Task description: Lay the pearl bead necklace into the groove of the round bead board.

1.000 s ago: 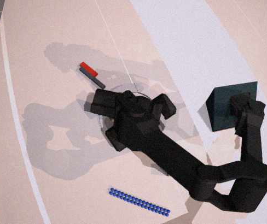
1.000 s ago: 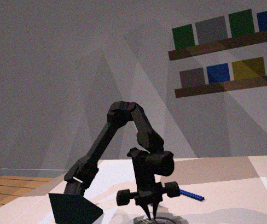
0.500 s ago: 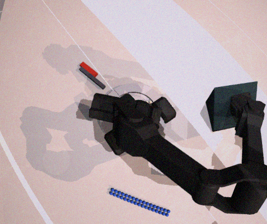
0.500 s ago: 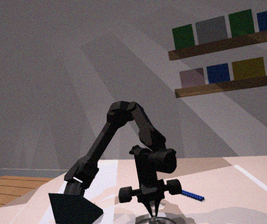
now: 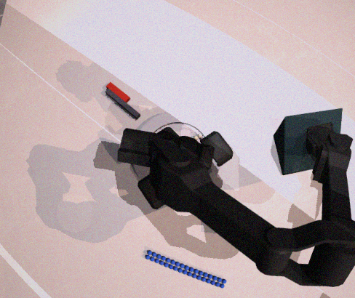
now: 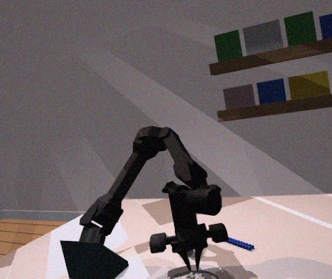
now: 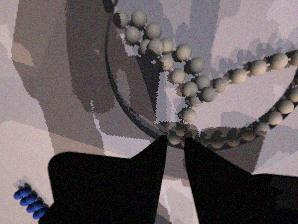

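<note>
Right now the round bead board is 60 mm to the right of my gripper tip, 10 mm below it and 10 mm ahead of it. The rest, counted from my gripper tip: small beige cube (120 mm to the left, 70 mm behind); then grey block (230 mm to the right, 120 mm ahead, 10 mm below).
</note>
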